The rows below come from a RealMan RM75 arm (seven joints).
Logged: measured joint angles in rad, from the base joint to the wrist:
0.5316, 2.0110, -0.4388, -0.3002, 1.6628, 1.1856, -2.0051
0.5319, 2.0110, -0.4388, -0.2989, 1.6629, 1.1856, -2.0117
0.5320, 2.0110, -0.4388, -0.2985, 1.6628, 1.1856, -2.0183
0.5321, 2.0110, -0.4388, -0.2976, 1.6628, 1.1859, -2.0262
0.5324, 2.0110, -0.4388, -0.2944, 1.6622, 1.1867, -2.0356
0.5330, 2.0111, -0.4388, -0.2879, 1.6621, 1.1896, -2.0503
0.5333, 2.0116, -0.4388, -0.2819, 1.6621, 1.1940, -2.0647
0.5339, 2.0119, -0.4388, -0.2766, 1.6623, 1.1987, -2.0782
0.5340, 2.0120, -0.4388, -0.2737, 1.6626, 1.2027, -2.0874
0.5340, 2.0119, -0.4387, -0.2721, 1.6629, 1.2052, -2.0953
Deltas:
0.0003, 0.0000, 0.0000, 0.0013, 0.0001, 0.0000, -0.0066
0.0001, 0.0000, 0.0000, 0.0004, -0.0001, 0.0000, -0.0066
0.0001, 0.0000, 0.0000, 0.0009, 0.0000, 0.0003, -0.0079
0.0003, 0.0000, 0.0000, 0.0032, -0.0006, 0.0008, -0.0094
0.0006, 0.0001, 0.0000, 0.0065, -0.0001, 0.0029, -0.0147
0.0003, 0.0005, 0.0000, 0.0060, 0.0000, 0.0044, -0.0144
0.0006, 0.0003, 0.0000, 0.0053, 0.0002, 0.0047, -0.0135
0.0001, 0.0001, 0.0000, 0.0029, 0.0003, 0.0040, -0.0092
0.0000, -0.0001, 0.0001, 0.0016, 0.0003, 0.0025, -0.0079

